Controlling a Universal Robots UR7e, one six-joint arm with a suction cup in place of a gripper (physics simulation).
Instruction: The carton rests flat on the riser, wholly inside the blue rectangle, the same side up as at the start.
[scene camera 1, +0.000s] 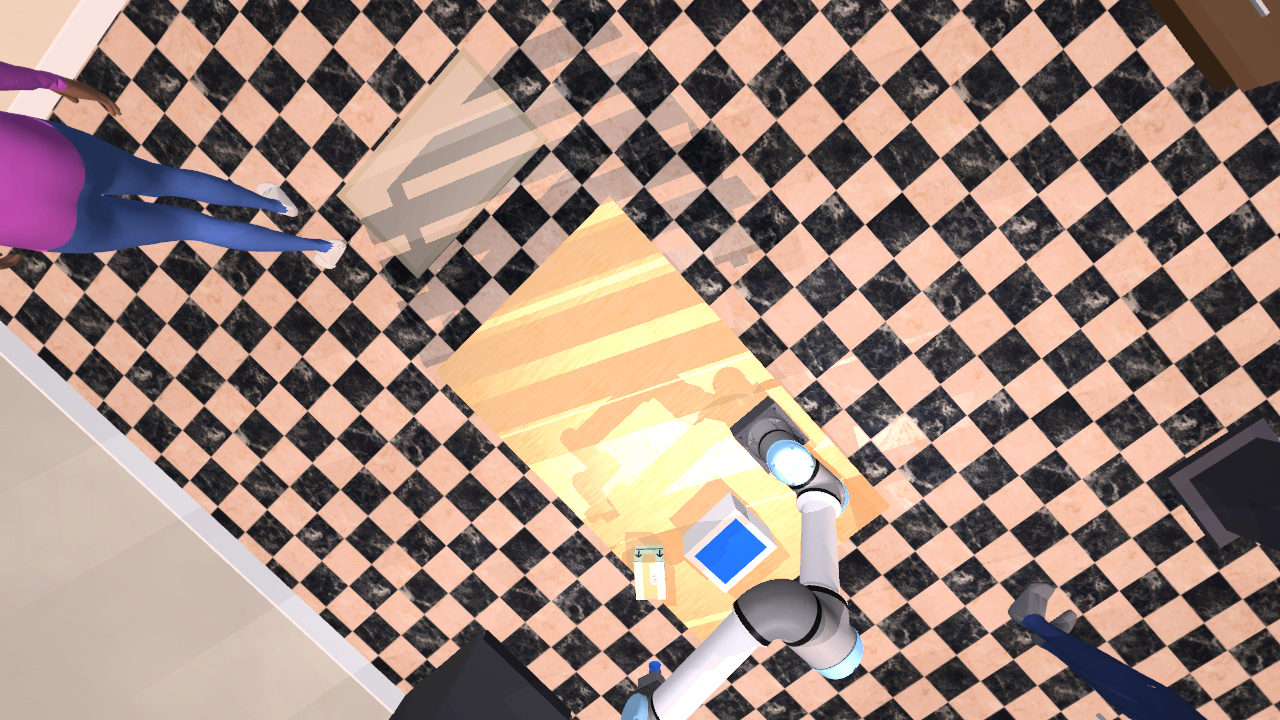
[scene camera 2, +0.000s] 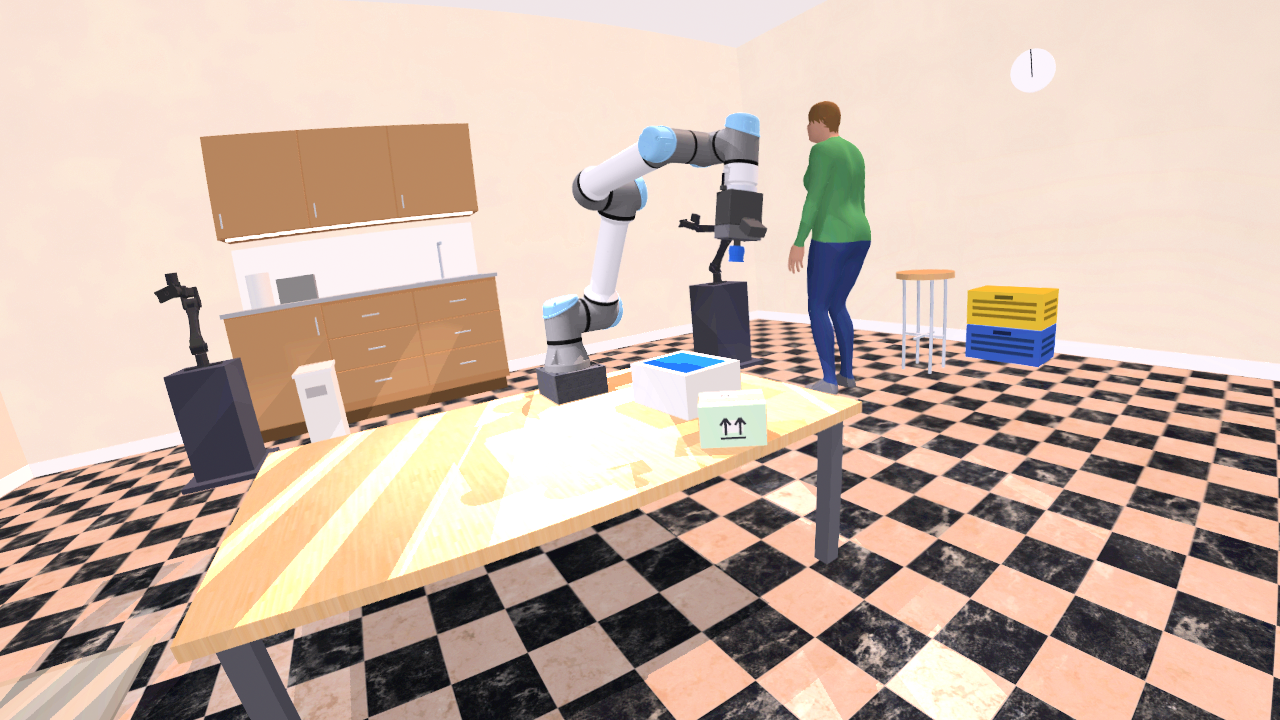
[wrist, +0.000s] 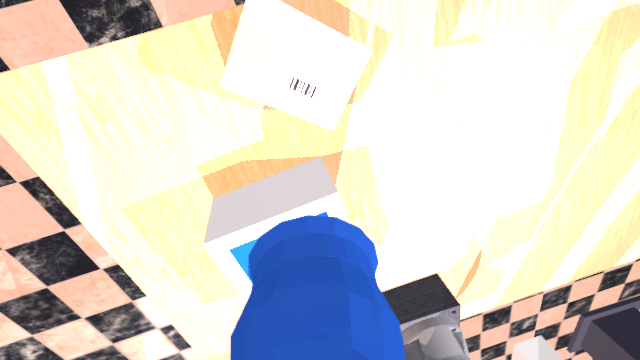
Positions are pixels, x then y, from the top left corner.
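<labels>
Carton visible: scene camera 1, scene camera 2, wrist view (294, 63). Same spot on the carton: (scene camera 1: 649, 564) and (scene camera 2: 702, 399).
</labels>
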